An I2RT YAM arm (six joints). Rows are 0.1 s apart.
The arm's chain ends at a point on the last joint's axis. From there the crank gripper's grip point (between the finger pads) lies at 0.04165 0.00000 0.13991 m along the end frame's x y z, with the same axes.
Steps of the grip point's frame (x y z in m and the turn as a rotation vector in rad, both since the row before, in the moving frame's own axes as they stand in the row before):
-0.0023 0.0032 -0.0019 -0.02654 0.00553 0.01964
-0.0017 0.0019 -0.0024 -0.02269 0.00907 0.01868
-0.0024 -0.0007 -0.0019 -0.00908 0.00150 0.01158
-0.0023 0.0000 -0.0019 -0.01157 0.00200 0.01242
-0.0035 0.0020 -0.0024 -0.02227 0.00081 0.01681
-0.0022 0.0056 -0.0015 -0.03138 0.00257 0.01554
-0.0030 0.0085 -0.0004 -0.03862 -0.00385 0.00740
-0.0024 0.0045 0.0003 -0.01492 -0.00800 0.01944
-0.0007 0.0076 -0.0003 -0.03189 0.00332 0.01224
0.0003 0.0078 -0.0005 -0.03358 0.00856 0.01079
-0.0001 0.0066 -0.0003 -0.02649 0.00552 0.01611
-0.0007 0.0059 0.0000 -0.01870 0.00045 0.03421
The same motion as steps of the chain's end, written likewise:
-0.0030 -0.0013 -0.0016 -0.02654 0.00553 0.01964
-0.0029 -0.0021 -0.0020 -0.02269 0.00907 0.01868
-0.0026 -0.0025 -0.0018 -0.00908 0.00150 0.01158
-0.0026 -0.0021 -0.0018 -0.01157 0.00200 0.01242
-0.0036 -0.0018 -0.0023 -0.02227 0.00081 0.01681
-0.0025 0.0006 -0.0013 -0.03138 0.00257 0.01554
-0.0024 0.0028 -0.0004 -0.03862 -0.00385 0.00740
-0.0013 0.0016 0.0000 -0.01492 -0.00800 0.01944
-0.0011 0.0026 -0.0001 -0.03189 0.00332 0.01224
-0.0009 0.0027 -0.0001 -0.03358 0.00856 0.01079
-0.0008 0.0022 0.0000 -0.02649 0.00552 0.01611
-0.0007 0.0019 0.0001 -0.01870 0.00045 0.03421

